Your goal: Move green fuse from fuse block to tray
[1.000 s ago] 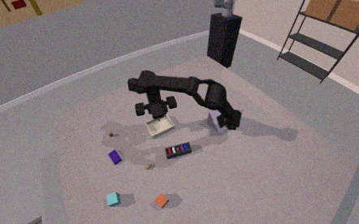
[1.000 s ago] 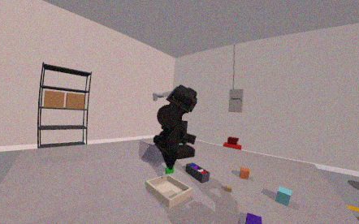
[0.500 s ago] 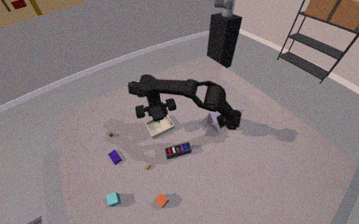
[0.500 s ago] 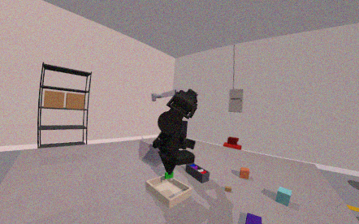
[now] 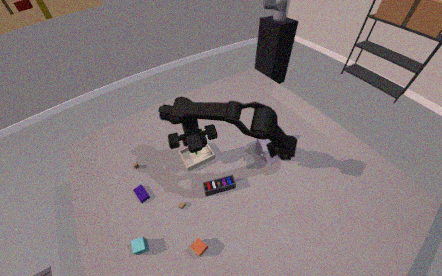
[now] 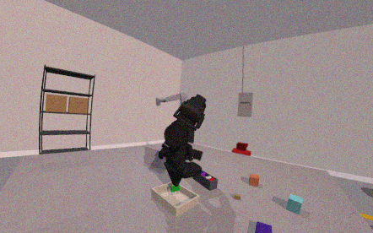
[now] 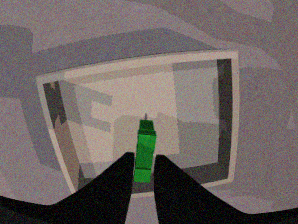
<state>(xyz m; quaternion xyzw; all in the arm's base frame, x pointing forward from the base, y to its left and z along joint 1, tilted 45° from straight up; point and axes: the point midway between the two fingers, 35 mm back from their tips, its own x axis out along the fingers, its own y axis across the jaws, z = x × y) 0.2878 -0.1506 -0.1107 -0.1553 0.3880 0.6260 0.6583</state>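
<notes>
Right now my gripper tip is 10 mm above the green fuse. Round my gripper tip: red fuse 40 mm ahead, 170 mm to the left, 30 mm below; beige tray 50 mm below; white fuse 20 mm ahead, 180 mm to the left, 30 mm below.
</notes>
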